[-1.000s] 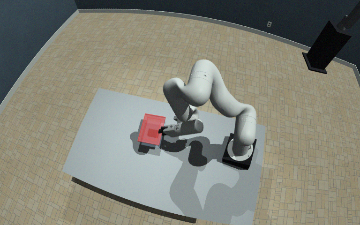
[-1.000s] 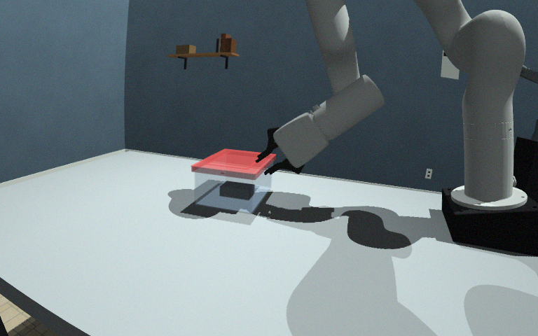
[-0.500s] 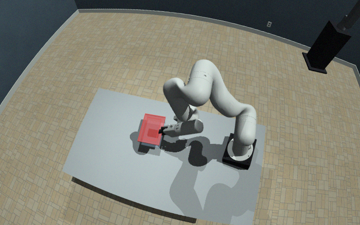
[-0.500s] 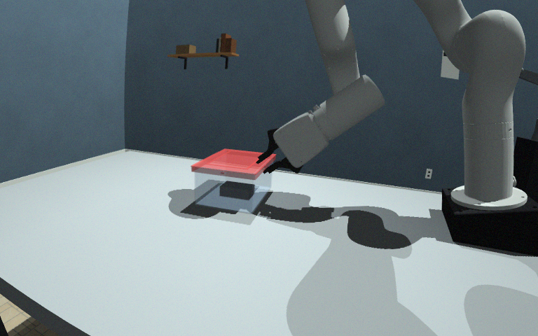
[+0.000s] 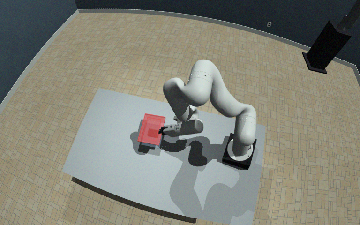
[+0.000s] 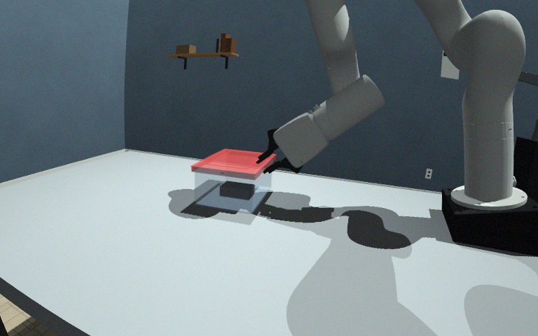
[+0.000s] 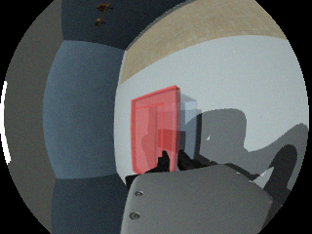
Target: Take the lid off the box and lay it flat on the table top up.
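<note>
The red lid is 8 cm ahead of my hand, 2 cm to the right of it and 1 cm below it. From my hand the other things lie so: box 8 cm ahead, 6 cm below, 2 cm to the right.
</note>
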